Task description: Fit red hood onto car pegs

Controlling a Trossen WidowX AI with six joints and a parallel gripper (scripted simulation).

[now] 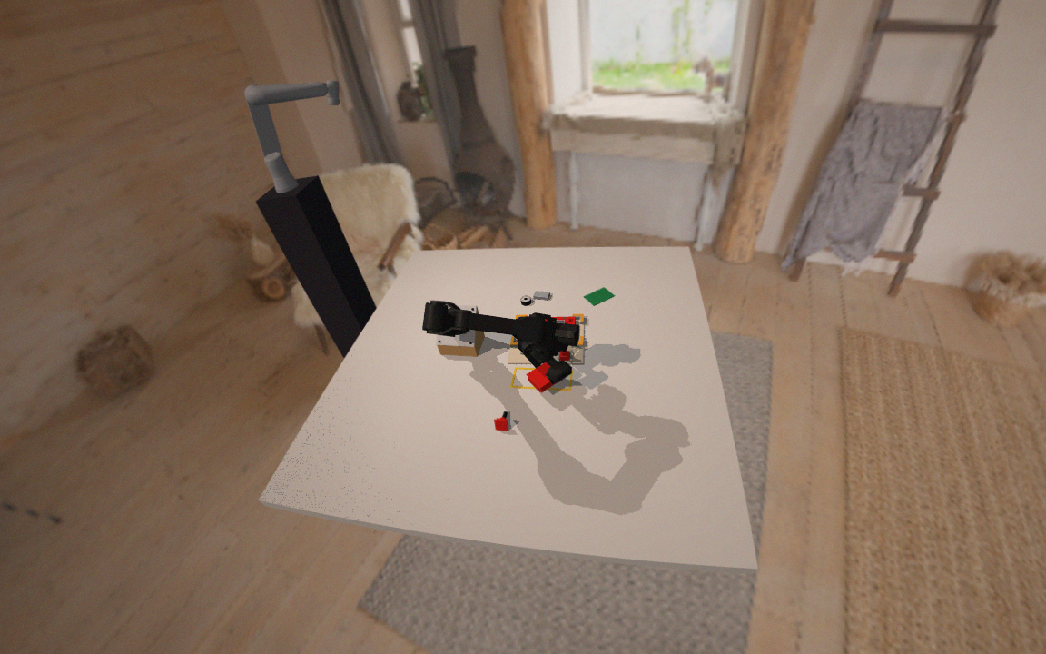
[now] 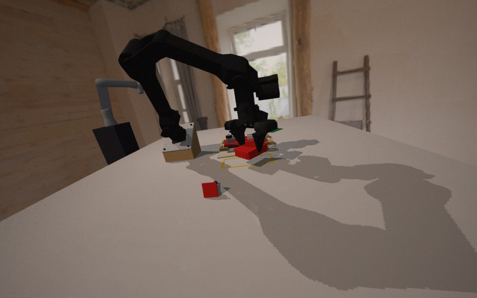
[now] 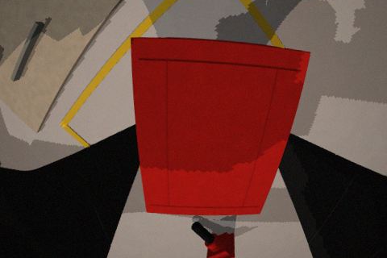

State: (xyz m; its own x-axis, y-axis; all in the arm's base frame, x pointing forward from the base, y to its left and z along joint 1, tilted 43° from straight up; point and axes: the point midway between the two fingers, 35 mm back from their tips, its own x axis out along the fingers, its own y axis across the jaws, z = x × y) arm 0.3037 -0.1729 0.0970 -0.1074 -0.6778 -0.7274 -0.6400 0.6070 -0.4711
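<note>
Right now the jig is 22 cm to the left of my gripper tip and 4 cm below it. From my gripper tip the other things lie so: red hood: 1 cm above; then green patch: 18 cm ahead, 44 cm to the left, 5 cm below.
</note>
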